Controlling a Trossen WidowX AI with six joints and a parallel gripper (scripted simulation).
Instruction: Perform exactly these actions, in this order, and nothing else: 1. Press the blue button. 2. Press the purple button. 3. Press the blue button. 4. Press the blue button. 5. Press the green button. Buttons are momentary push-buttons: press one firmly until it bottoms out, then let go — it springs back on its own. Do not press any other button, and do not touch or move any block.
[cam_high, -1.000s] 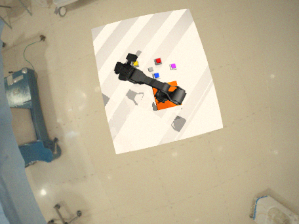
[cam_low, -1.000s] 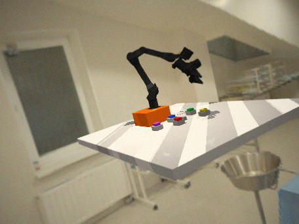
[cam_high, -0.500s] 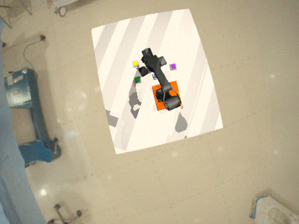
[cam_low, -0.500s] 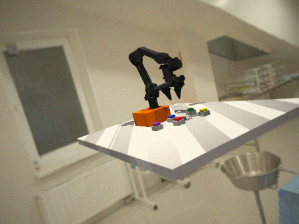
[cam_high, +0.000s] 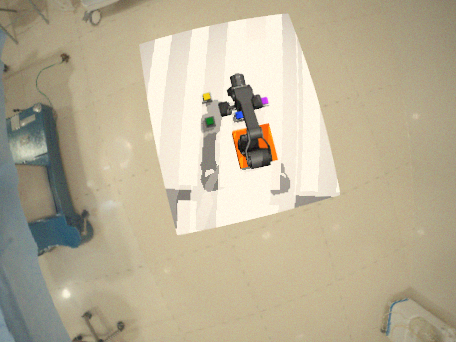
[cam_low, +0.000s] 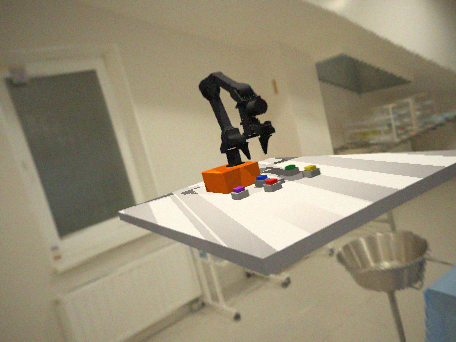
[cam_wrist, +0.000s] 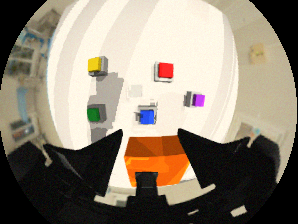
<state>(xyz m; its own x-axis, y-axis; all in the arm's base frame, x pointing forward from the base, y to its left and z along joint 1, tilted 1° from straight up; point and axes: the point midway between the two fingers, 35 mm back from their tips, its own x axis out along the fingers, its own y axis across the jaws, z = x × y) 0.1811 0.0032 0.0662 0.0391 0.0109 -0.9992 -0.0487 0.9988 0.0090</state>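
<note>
The blue button is 10 mm behind my gripper tip and 90 mm below it. The rest, counted from my gripper tip: purple button: 40 mm ahead, 140 mm to the right, 90 mm below; small grey block: 50 mm ahead, 30 mm to the left, 110 mm below; red button: 110 mm ahead, 40 mm to the right, 90 mm below.
</note>
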